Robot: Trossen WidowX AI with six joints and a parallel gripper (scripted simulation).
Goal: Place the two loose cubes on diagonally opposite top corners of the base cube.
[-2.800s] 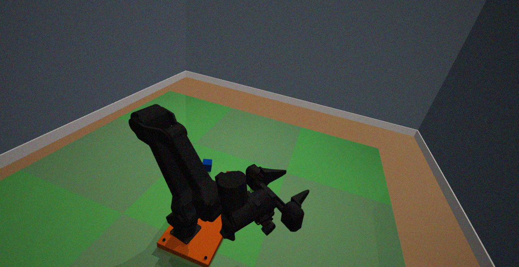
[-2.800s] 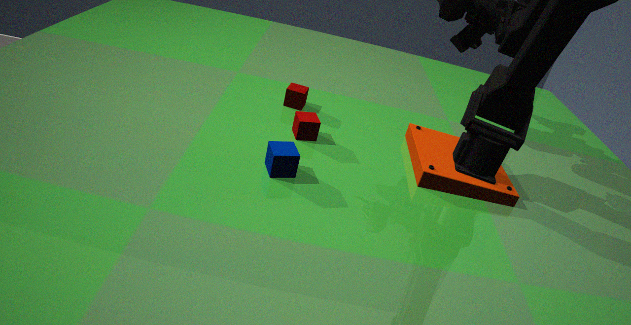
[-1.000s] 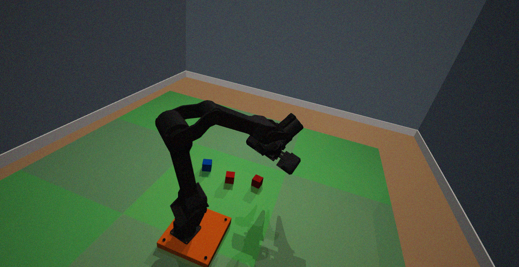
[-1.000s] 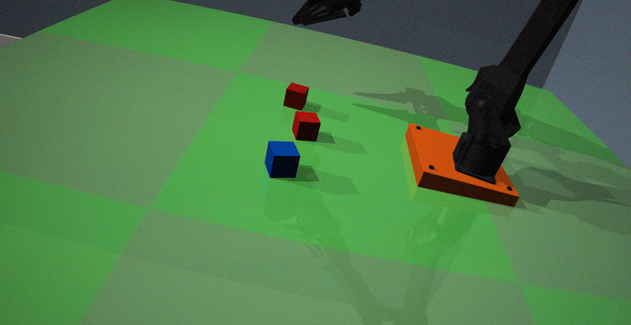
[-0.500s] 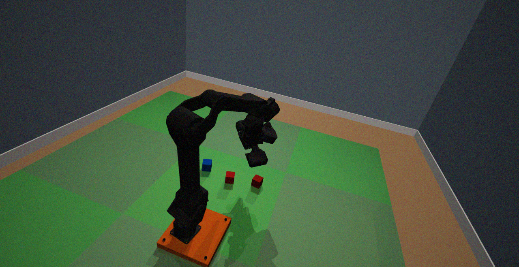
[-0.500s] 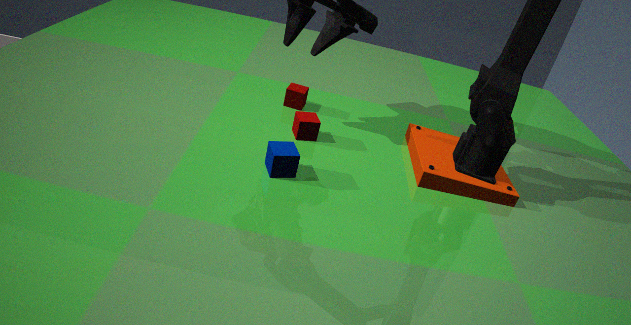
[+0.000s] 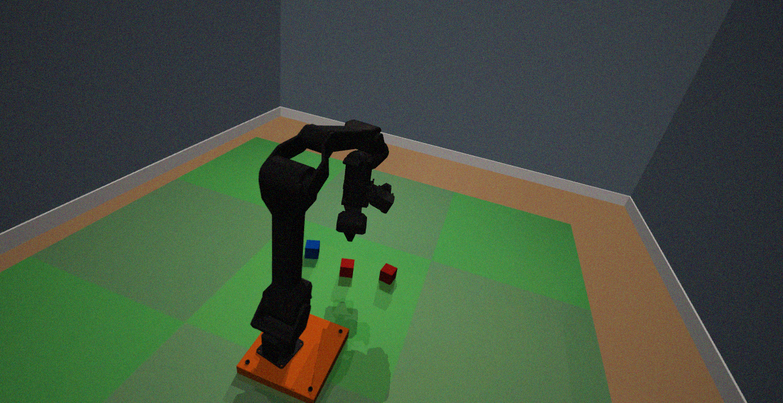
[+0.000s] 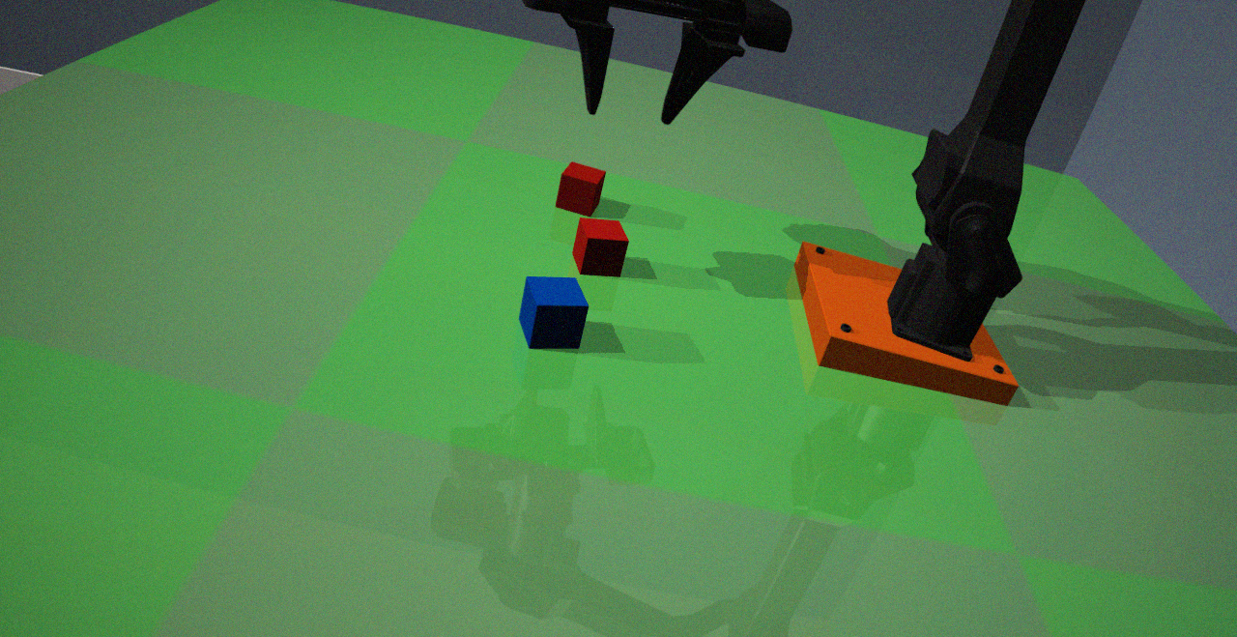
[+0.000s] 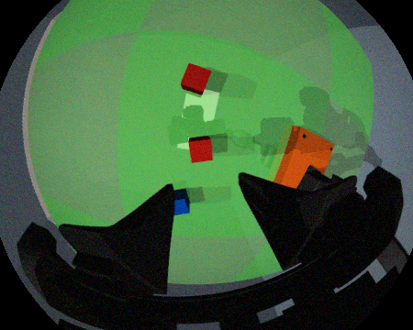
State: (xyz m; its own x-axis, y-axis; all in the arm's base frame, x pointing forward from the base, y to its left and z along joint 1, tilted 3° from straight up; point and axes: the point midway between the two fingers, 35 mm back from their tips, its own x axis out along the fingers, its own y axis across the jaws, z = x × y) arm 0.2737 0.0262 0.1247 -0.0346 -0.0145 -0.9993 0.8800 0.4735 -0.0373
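The blue base cube lies 110 mm to the left of my gripper tip and 110 mm below it.
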